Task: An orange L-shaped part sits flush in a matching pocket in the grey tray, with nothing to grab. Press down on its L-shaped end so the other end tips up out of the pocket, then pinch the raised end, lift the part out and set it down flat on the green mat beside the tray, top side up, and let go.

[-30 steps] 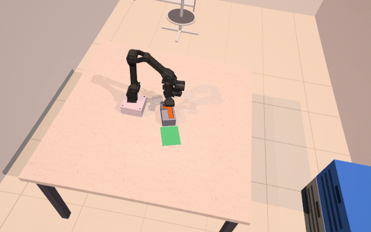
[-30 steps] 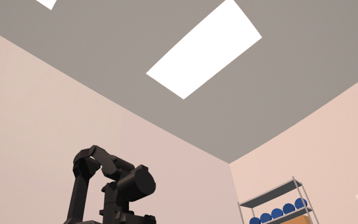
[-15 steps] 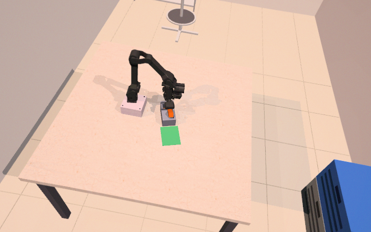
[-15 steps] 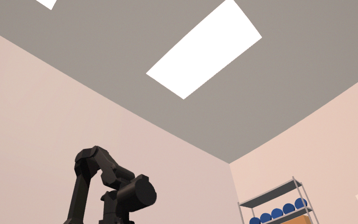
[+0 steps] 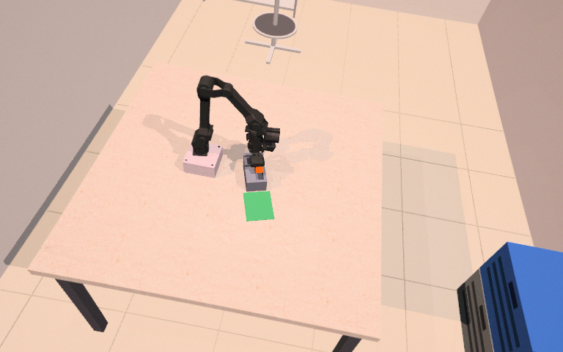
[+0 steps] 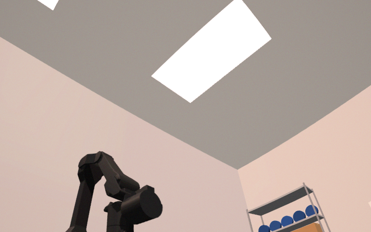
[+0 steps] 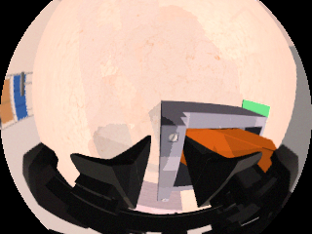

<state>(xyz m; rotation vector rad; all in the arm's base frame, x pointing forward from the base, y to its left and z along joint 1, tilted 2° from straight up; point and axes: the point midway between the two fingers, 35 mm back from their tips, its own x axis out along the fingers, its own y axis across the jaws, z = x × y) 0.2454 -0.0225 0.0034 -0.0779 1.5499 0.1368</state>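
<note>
Now: gripper tip 50 mm to the left of the orange L-shaped part and 10 mm below it. Round my gripper tip: green mat 220 mm to the right, 50 mm below, 20 mm ahead.
</note>
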